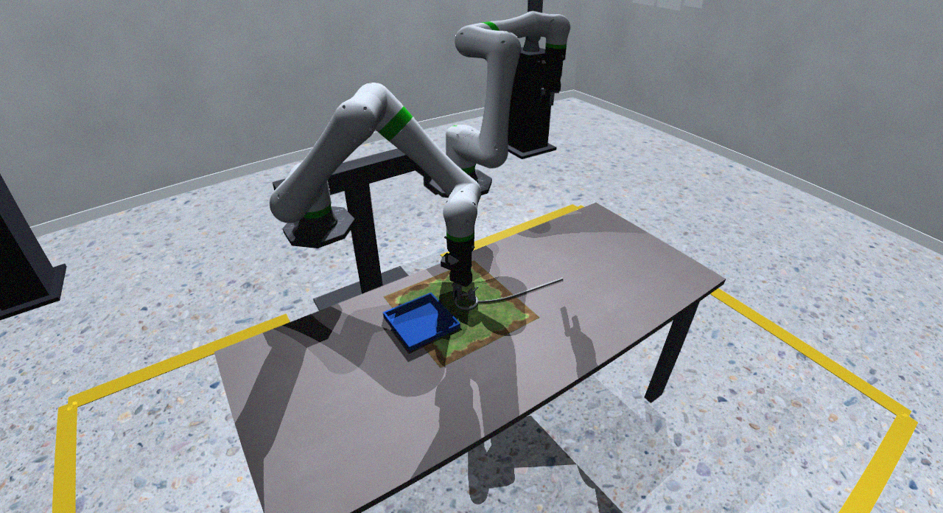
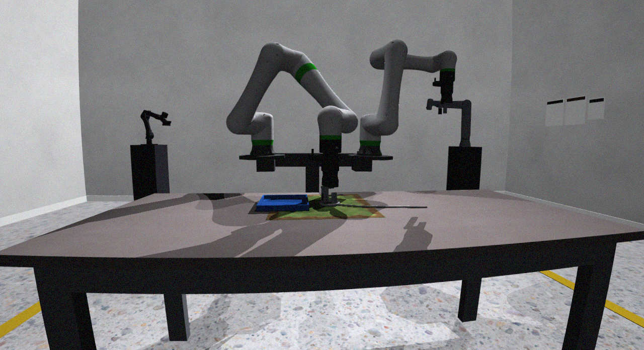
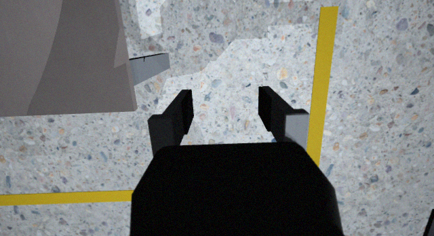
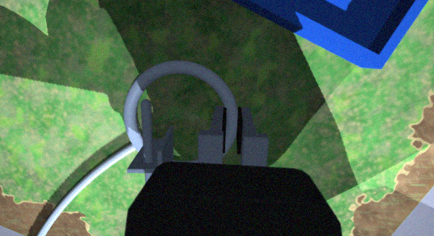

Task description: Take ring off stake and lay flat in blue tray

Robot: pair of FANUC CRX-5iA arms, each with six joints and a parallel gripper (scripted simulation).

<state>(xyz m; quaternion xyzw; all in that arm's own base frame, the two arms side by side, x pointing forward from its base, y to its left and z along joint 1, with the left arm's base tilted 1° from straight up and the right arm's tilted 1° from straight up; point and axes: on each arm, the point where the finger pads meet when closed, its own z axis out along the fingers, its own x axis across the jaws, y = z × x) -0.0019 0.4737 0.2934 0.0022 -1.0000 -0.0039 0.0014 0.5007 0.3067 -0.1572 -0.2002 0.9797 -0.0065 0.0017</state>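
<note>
My right gripper is now 30 mm short of the grey ring, 20 mm to the right of it and 10 mm above it. The rest, counted from my right hand: stake (40 mm to the left, 40 mm ahead); brown mat (40 mm ahead, 30 mm below, 20 mm to the right); blue tray (170 mm to the right, 40 mm ahead, 10 mm below).
</note>
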